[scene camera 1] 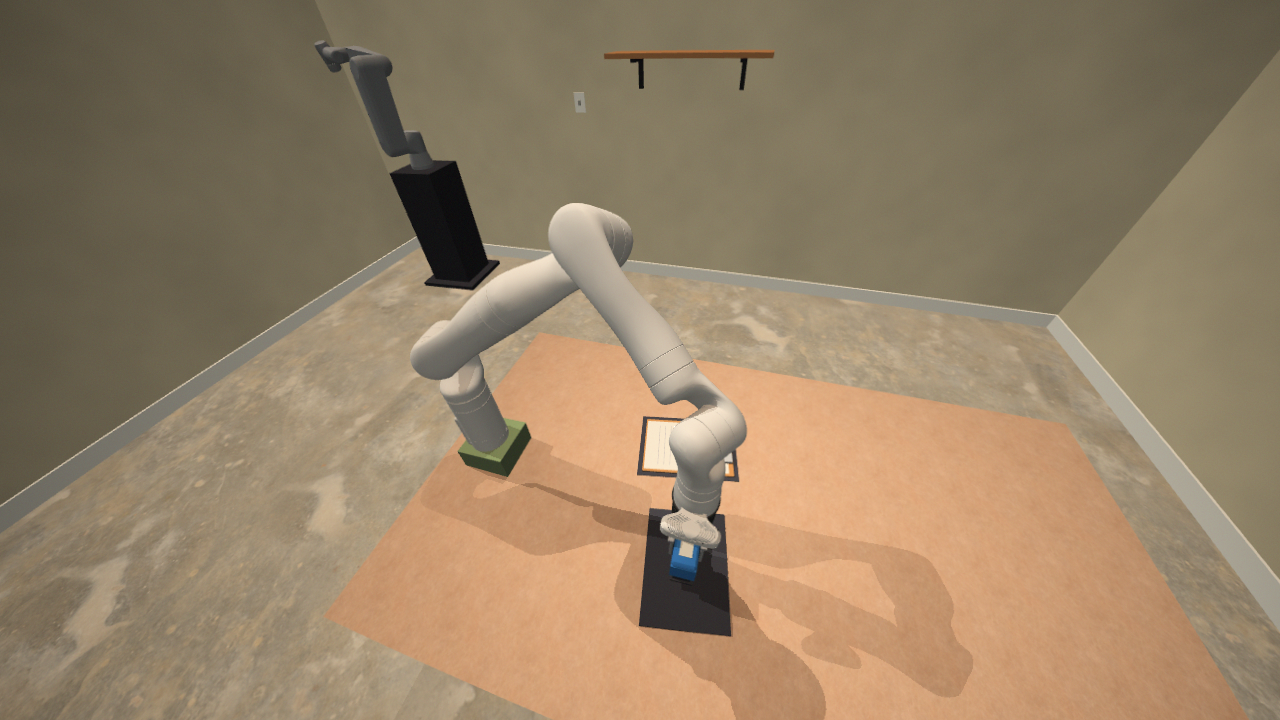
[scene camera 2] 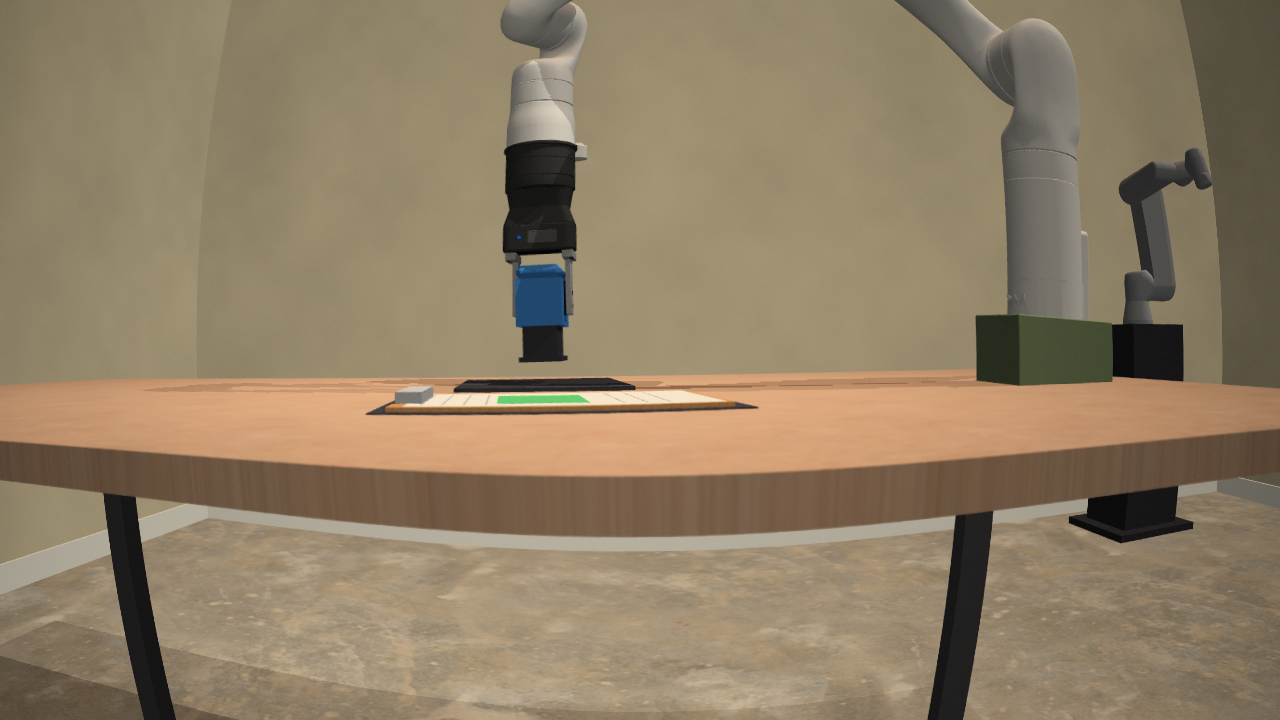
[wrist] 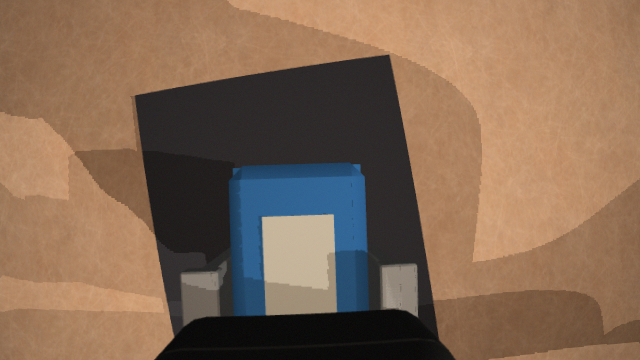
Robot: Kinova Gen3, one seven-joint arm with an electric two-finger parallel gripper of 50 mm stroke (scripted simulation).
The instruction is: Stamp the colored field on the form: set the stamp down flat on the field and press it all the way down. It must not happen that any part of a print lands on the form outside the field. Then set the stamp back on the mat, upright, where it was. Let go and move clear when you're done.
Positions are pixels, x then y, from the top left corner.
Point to a stamp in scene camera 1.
684, 562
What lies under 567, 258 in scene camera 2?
The gripper.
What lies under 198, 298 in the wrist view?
The gripper.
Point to a form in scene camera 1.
At 655, 457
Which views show the stamp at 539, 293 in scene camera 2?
Scene camera 1, scene camera 2 and the wrist view: all of them.
